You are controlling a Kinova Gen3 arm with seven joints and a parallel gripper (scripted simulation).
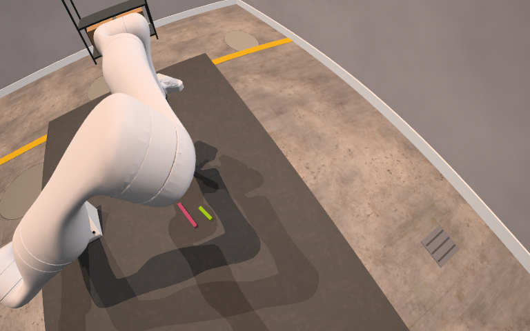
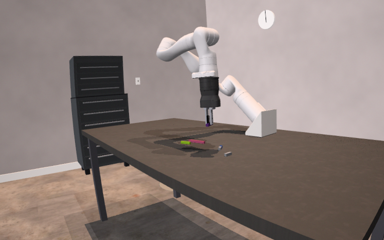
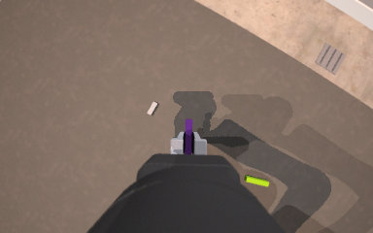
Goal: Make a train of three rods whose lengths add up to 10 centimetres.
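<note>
The blue rod lies 6 cm behind my hand, 1 cm to the right of it and 12 cm below it. Round my hand: lime rod (18 cm to the right, 12 cm below); purple rod (2 cm below); pink rod (5 cm behind, 17 cm to the right, 12 cm below).
</note>
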